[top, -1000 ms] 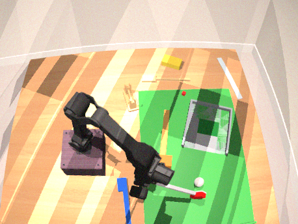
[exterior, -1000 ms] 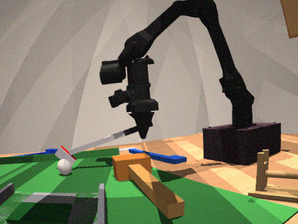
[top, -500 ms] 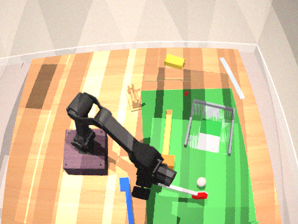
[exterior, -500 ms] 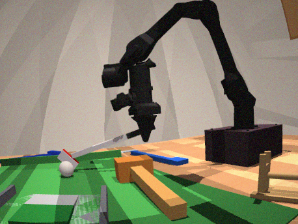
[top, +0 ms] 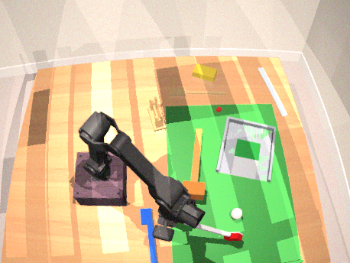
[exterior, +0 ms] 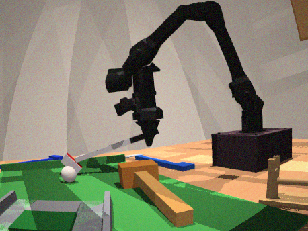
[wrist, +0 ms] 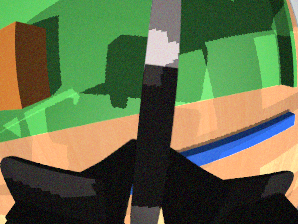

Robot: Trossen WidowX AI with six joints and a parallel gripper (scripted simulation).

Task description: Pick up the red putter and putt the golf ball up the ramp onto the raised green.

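My gripper tip is now 11 cm short of the red putter and 3 cm to the left of it. Also, from my gripper tip: small red cube (48 cm to the left, 23 cm ahead, 6 cm below); wooden rack (46 cm to the left, 4 cm below, 3 cm behind); white golf ball (24 cm ahead, 5 cm below, 2 cm to the left).
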